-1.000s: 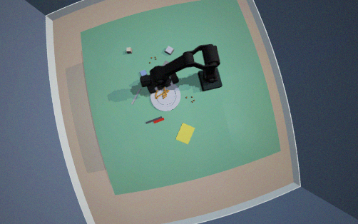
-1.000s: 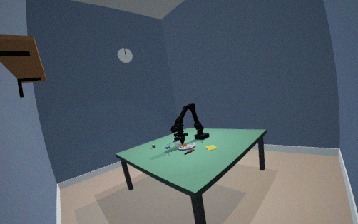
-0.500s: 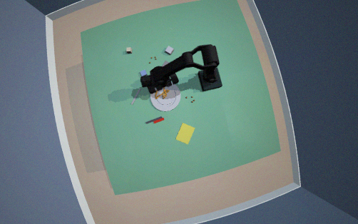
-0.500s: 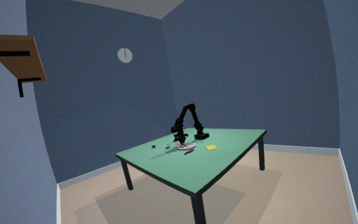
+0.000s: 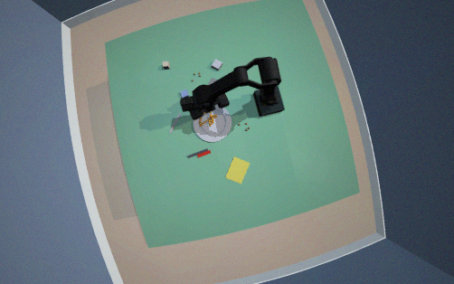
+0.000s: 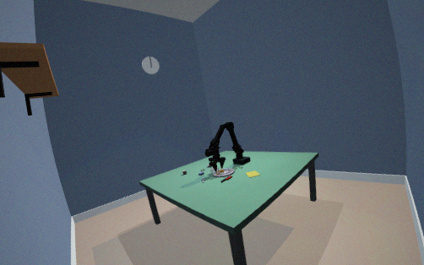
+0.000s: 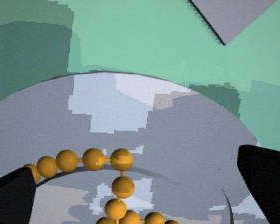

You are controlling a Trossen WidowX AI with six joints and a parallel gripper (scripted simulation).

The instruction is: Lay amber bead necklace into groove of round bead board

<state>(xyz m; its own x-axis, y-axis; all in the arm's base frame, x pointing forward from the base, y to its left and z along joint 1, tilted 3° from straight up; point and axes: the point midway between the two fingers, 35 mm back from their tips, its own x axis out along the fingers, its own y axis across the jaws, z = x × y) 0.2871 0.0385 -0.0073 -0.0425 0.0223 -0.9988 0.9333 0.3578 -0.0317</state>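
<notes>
Right now my gripper tip is 60 mm to the right of the round grey bead board and 10 mm above it. Also, from my gripper tip: grey rod (200 mm ahead, 50 mm to the left, 20 mm below); blue block (140 mm ahead, 100 mm to the right, 10 mm below); grey plate (120 mm to the right, 20 mm below, 20 mm behind).
</notes>
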